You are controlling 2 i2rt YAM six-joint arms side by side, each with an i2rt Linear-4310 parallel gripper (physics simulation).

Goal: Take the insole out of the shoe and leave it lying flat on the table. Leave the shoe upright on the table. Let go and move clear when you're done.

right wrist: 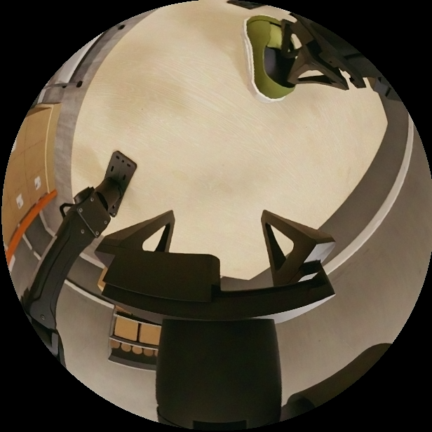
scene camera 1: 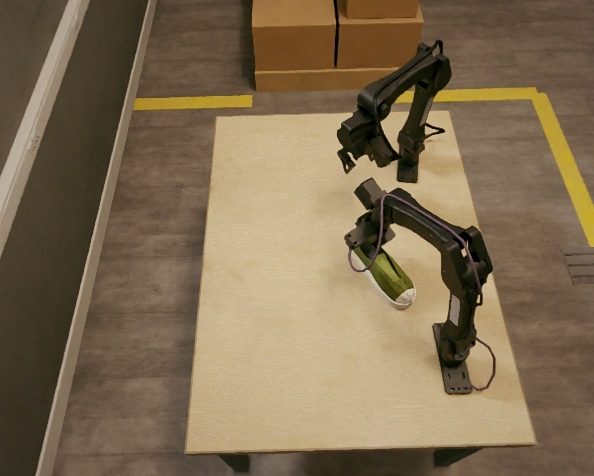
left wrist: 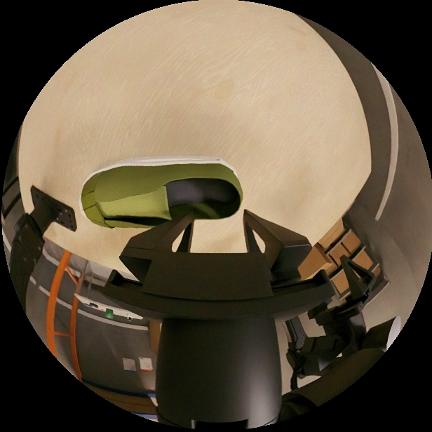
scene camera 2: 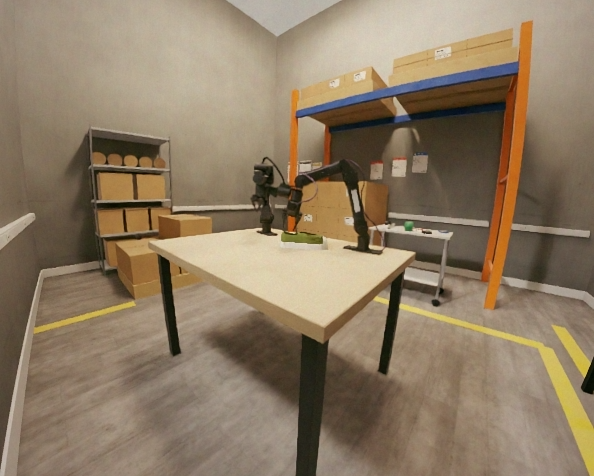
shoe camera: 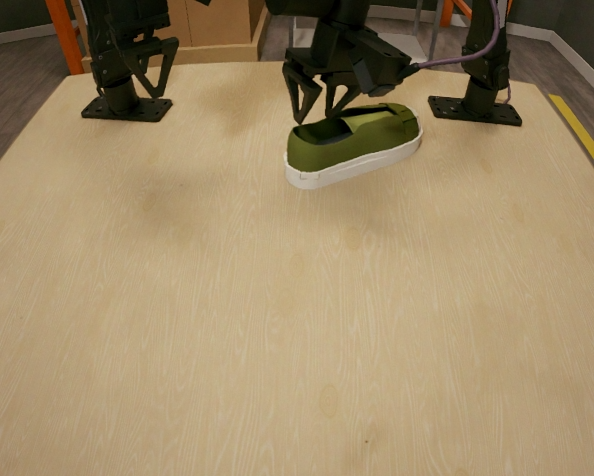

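The green shoe with a white sole (scene camera 1: 392, 280) (scene camera 2: 302, 238) (shoe camera: 382, 139) (left wrist: 132, 182) (right wrist: 257, 62) stands upright on the table. The dark grey insole (shoe camera: 336, 138) (left wrist: 195, 192) lies inside, seen through the shoe's opening; its toe part is hidden under the upper. My left gripper (shoe camera: 314, 119) (left wrist: 218, 214) is partly open and empty, with its fingertips close to the rim of the opening at the heel end. Whether they touch the rim is unclear. My right gripper (right wrist: 217, 214) is wide open and empty, raised above the table away from the shoe, toward the top in scene camera 1.
The wooden table (scene camera 1: 270, 350) (shoe camera: 250, 300) carries both arm bases, the left one (scene camera 1: 456, 375) (shoe camera: 475, 111) and the right one (scene camera 1: 407, 172) (shoe camera: 125, 109). Cardboard boxes (scene camera 1: 295, 45), a white cart (scene camera 2: 446, 245) and an orange rack (scene camera 2: 522, 165) stand beyond the table.
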